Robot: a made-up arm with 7 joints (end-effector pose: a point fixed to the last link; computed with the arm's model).
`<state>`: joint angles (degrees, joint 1 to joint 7).
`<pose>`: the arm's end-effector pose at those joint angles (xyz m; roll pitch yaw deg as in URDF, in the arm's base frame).
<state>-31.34 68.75 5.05 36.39 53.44 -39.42 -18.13</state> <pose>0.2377 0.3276 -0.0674 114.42 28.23 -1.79</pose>
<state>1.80 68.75 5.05 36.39 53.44 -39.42 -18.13</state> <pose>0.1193 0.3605 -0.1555 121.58 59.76 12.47</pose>
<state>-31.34 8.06 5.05 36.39 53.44 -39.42 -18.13</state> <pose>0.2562 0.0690 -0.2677 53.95 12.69 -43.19</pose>
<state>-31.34 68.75 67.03 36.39 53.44 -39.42 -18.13</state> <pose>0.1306 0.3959 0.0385 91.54 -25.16 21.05</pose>
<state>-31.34 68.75 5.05 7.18 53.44 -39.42 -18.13</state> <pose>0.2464 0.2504 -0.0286 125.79 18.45 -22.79</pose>
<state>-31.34 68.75 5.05 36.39 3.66 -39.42 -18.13</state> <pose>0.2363 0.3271 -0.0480 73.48 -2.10 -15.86</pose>
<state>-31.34 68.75 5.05 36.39 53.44 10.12 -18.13</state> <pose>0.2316 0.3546 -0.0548 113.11 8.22 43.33</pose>
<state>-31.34 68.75 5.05 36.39 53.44 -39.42 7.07</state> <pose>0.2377 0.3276 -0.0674 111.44 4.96 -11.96</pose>
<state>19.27 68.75 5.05 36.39 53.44 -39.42 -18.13</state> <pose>0.0410 0.3705 -0.1715 142.49 74.77 36.65</pose>
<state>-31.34 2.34 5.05 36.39 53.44 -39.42 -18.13</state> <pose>0.2523 0.0371 -0.2710 49.40 9.47 -45.63</pose>
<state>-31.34 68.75 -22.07 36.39 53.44 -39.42 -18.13</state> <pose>0.2342 0.3015 -0.1380 120.17 53.28 -7.50</pose>
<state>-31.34 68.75 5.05 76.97 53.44 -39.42 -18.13</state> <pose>0.1628 0.4001 -0.1254 105.37 46.62 28.29</pose>
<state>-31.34 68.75 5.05 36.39 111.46 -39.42 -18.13</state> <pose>0.2305 0.3440 -0.0807 -176.61 35.58 43.07</pose>
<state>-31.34 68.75 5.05 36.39 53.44 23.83 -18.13</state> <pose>0.2257 0.3600 -0.0516 110.07 3.41 55.51</pose>
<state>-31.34 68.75 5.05 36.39 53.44 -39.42 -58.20</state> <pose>0.2377 0.3276 -0.0674 139.65 61.45 32.05</pose>
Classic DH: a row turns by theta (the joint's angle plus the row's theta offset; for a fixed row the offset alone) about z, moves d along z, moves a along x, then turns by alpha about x. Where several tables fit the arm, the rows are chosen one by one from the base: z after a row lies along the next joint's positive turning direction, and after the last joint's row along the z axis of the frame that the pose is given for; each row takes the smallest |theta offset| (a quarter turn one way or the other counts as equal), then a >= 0, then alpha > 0; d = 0 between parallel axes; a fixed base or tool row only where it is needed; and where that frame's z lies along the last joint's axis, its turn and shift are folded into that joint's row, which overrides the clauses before.
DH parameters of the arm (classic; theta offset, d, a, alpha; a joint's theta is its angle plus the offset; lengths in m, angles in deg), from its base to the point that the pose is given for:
base (fixed): -4.07 0 0 -74.51
joint 1: -75.12 0.0519 -0.0189 -90
joint 2: 74 0.0001 -0.008 90
joint 3: 90 -0.2258 0.0185 -90
joint 4: 90 0.0017 0.0091 90
joint 5: 0 0.144 0 -90
joint 6: -90 0 0.0363 90
joint 7: 0 0 0 0

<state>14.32 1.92 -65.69 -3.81 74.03 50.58 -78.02</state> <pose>-0.0170 -0.0818 -0.2625 -59.22 59.19 -156.62</pose>
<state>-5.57 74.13 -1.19 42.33 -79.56 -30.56 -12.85</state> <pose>0.1416 0.3926 -0.0989 7.70 -10.63 25.27</pose>
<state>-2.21 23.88 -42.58 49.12 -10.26 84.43 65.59</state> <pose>-0.0189 0.1566 -0.3637 157.26 3.94 74.76</pose>
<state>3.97 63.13 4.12 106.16 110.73 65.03 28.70</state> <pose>-0.0756 0.4105 -0.1237 -126.93 -6.46 52.40</pose>
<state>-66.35 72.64 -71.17 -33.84 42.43 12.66 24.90</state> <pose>0.2227 0.0872 -0.0656 117.50 -13.39 -66.71</pose>
